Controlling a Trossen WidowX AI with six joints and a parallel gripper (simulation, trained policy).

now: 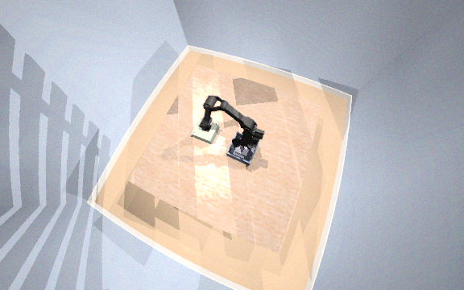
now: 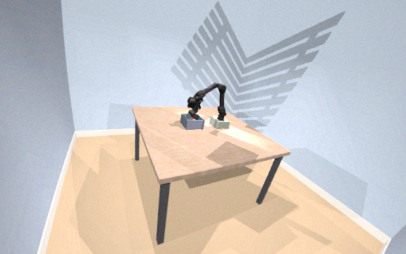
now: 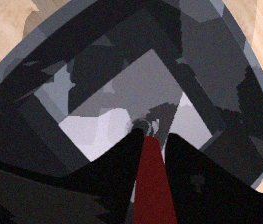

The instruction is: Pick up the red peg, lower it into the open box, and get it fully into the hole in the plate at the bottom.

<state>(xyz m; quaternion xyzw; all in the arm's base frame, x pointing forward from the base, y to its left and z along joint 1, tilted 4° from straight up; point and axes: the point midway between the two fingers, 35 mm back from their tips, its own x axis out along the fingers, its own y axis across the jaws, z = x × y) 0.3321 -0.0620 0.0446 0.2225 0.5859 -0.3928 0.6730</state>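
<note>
The red peg is 1 cm to the left of my gripper tip, 1 cm behind it and 1 cm above it. From my gripper tip the other things lie so: grey plate (6 cm below, 1 cm behind); dark box (8 cm below, 1 cm behind).
</note>
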